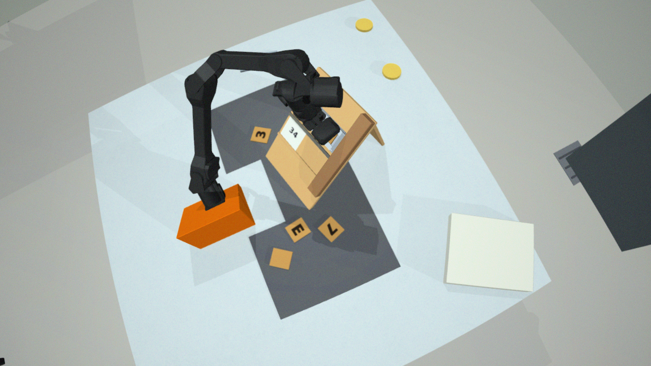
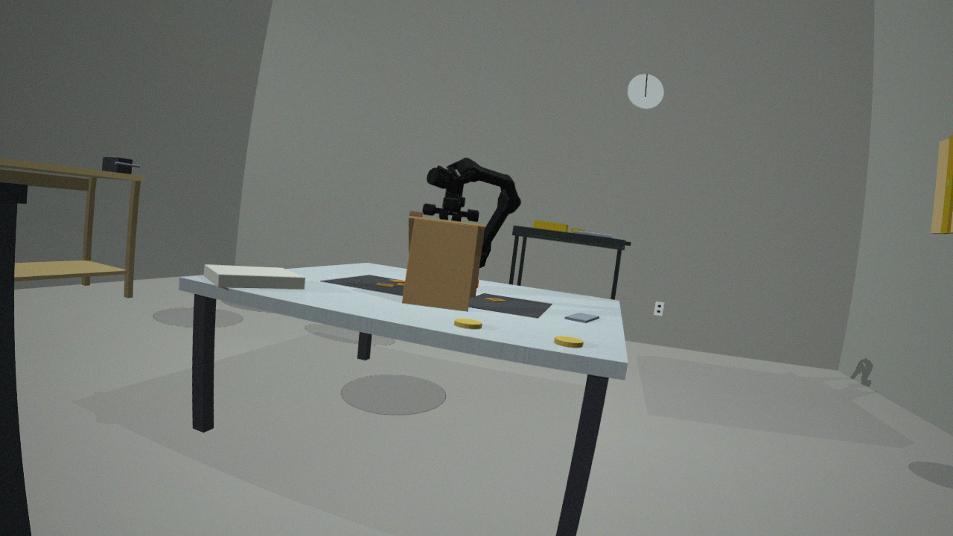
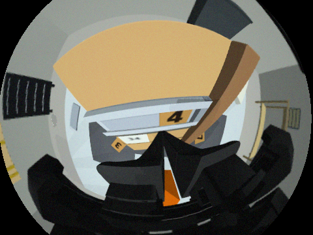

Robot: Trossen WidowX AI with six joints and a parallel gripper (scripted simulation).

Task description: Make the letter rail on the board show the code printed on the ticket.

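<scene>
Right now the tile marked 4 is 2 cm to the right of my gripper tip, 2 cm below it and 2 cm ahead of it. Round my gripper tip: white ticket: 10 cm below, 6 cm to the left, 5 cm behind; then blank tile: 25 cm to the right, 25 cm behind, 20 cm below; then tile marked 3: 20 cm below, 17 cm to the left, 15 cm behind.
</scene>
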